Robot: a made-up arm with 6 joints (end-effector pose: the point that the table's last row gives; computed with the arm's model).
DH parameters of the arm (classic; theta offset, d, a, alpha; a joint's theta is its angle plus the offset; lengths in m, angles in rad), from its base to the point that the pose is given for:
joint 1: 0 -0.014 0.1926 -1.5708
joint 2: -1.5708 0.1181 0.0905 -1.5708
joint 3: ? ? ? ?
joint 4: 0 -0.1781 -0.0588 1.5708
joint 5: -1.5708 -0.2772 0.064 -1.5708
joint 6: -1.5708 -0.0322 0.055 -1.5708
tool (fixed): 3.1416 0.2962 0 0
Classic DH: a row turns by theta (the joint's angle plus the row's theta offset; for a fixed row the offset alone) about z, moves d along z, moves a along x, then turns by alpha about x.
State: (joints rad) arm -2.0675 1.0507 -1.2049 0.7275 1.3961 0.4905
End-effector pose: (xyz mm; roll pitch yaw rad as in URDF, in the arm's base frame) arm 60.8 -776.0 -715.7 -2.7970 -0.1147 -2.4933
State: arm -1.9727 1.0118 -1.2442 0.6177 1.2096 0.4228
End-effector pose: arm 208.6 -779.3 -695.2 -2.6434 0.0440 -2.3925
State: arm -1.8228 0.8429 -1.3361 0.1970 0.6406 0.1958
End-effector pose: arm 481.9 -753.4 -549.8 -2.1342 0.5554 -2.0882
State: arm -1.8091 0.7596 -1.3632 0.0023 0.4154 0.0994
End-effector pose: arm 514.0 -766.5 -471.7 -1.8679 0.7325 -1.9407
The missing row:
joint 3: -1.5708 0.3757 0.1807 1.5708
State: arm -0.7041 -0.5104 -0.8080 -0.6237 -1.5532 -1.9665
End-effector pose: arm 631.3 -36.9 189.0 2.0911 -0.8250 -2.5013
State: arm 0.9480 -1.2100 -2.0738 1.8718 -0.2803 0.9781
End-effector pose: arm -421.6 465.0 85.3 1.8197 -0.3809 -1.7381
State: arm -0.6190 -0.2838 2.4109 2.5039 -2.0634 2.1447
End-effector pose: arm 200.3 -1.9 -167.7 -2.6453 0.2139 -0.6835
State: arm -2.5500 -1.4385 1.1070 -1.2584 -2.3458 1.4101
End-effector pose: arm 556.3 -85.7 768.0 0.9264 0.5612 1.1557
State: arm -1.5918 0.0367 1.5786 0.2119 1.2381 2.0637
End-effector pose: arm -104.2 -1099.3 10.3 2.6787 0.7592 1.1335
